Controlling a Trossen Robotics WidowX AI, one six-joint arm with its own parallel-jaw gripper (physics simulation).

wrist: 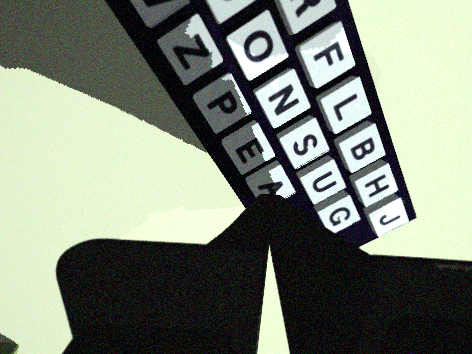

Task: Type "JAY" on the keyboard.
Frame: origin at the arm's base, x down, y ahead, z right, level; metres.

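Seen in the pictures: gripper, fingertip midpoint: (268, 204).
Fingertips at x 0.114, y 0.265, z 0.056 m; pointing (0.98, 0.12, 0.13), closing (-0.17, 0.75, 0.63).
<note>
Pixels of each thing's top centre, then the offset from my fingertips to it. "*": a spot on its surface instead.
- keyboard, surface spot: (364, 236) * dy +0.024, dx +0.006, dz +0.050 m
- J key, top centre: (389, 217) dy +0.037, dx +0.001, dz +0.043 m
- P key, top centre: (222, 104) dy +0.011, dx +0.001, dz -0.043 m
- E key, top centre: (249, 149) dy +0.008, dx +0.001, dz -0.024 m
- G key, top centre: (339, 215) dy +0.020, dx +0.001, dz +0.026 m
- H key, top centre: (377, 185) dy +0.040, dx +0.001, dz +0.024 m
The keyboard (364, 236) is a dark board with pale letter keys, running diagonally from the top of the wrist view to the lower right. The J key (389, 219) is at its lower right end. The A key (283, 186) is at the near end of the left row, half in shadow. The Y key does not show in this view. My black gripper (268, 204) is shut and empty. Its tips overlap the near edge of the A key in the view and hide part of it; whether they touch it I cannot tell.
The P key (221, 103) and E key (245, 150) lie beyond A in the left row. The G key (339, 218) lies between A and J, with the H key (378, 186) beside J. A grey shadow covers the upper left. A small dark corner (7, 345) shows at the lower left.
</note>
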